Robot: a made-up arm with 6 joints. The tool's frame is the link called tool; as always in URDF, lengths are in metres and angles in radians. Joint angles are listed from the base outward.
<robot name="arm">
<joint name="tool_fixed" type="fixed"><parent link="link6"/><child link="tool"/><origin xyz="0 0 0" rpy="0 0 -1.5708"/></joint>
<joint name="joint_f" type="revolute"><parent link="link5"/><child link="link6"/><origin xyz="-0.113 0.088 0" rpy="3.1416 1.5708 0"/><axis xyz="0 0 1"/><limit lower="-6.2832" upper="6.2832"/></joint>
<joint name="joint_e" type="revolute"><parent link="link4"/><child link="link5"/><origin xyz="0 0 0" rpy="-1.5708 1.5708 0"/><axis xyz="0 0 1"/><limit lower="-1.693" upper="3.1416"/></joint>
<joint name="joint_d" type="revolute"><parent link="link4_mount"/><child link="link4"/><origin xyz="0.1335 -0.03 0" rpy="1.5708 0 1.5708"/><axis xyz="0 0 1"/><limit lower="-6.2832" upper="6.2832"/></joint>
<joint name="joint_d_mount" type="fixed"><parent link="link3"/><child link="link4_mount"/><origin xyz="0.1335 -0.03 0"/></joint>
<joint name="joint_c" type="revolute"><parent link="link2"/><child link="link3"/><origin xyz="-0.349 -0.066 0"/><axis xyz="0 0 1"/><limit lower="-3.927" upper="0.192"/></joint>
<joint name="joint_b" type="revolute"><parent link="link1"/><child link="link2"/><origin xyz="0 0 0" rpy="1.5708 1.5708 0"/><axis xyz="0 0 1"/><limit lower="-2.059" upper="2.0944"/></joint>
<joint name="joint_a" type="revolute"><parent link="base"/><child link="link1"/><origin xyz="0 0 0.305" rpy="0 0 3.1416"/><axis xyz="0 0 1"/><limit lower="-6.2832" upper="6.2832"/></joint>
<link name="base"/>
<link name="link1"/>
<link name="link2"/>
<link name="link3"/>
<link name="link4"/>
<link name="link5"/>
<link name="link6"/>
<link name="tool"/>
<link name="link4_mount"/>
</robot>
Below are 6 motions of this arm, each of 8 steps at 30 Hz.
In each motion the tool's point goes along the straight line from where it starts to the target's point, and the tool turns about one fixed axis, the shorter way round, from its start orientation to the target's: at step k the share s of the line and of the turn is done. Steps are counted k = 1, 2, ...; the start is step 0. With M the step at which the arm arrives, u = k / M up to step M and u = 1 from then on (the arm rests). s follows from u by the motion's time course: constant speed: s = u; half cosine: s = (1 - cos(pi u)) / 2; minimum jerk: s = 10 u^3 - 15 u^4 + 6 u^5.
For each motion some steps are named. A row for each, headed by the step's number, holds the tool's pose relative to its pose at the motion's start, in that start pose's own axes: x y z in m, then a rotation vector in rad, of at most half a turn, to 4 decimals.
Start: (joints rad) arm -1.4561 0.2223 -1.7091 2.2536 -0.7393 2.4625
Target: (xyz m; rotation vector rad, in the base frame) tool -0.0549 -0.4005 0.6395 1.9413 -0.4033 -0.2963
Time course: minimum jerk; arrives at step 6
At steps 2, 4, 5, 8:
2: -0.0046 0.0070 -0.0128 -0.0242 0.0152 0.0271
4: -0.0173 0.0264 -0.0483 -0.0913 0.0574 0.1022
5: -0.0211 0.0322 -0.0590 -0.1114 0.0700 0.1248
8: -0.0219 0.0334 -0.0612 -0.1155 0.0726 0.1294

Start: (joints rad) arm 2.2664 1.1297 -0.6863 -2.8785 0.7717 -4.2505
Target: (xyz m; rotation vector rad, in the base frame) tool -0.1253 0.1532 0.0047 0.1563 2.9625 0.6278
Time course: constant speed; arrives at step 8
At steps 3, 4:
3: -0.0081 -0.0092 -0.0088 -0.0241 -0.0673 0.0320
4: -0.0108 -0.0123 -0.0117 -0.0322 -0.0897 0.0426

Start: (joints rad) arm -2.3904 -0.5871 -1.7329 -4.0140 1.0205 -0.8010
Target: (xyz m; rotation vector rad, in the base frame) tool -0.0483 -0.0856 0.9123 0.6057 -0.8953 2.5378
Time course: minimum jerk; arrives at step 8
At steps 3, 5, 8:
3: -0.0087 0.0025 -0.0142 -0.0678 0.0127 0.0764
5: -0.0229 0.0065 -0.0375 -0.1787 0.0335 0.2012
8: -0.0316 0.0089 -0.0517 -0.2465 0.0463 0.2776

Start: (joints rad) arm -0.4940 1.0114 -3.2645 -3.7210 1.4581 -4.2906
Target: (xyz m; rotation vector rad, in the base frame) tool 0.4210 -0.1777 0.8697 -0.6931 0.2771 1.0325
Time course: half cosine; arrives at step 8
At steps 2, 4, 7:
2: -0.0094 0.0052 0.0129 0.0067 -0.0062 -0.0253
4: -0.0321 0.0178 0.0441 0.0229 -0.0212 -0.0864
7: -0.0618 0.0343 0.0849 0.0441 -0.0409 -0.1663

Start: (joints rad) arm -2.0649 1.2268 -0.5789 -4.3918 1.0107 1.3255
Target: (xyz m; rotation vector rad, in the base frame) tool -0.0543 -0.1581 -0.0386 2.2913 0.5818 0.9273
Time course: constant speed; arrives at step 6
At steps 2, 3, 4, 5, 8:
2: -0.0047 -0.0119 0.0015 -0.0154 -0.0207 0.0447
3: -0.0071 -0.0179 0.0022 -0.0232 -0.0311 0.0671
4: -0.0095 -0.0239 0.0029 -0.0309 -0.0415 0.0895
5: -0.0118 -0.0299 0.0037 -0.0386 -0.0518 0.1119
8: -0.0142 -0.0358 0.0044 -0.0463 -0.0622 0.1342

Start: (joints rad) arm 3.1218 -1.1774 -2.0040 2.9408 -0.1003 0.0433
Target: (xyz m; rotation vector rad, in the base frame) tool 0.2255 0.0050 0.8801 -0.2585 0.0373 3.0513
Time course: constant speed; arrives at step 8
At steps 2, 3, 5, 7, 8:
2: 0.0117 0.0045 0.0028 -0.0010 0.0275 0.0241
3: 0.0175 0.0067 0.0042 -0.0016 0.0413 0.0362
5: 0.0292 0.0112 0.0070 -0.0026 0.0688 0.0603
7: 0.0409 0.0157 0.0098 -0.0036 0.0964 0.0844
8: 0.0468 0.0180 0.0112 -0.0042 0.1101 0.0965

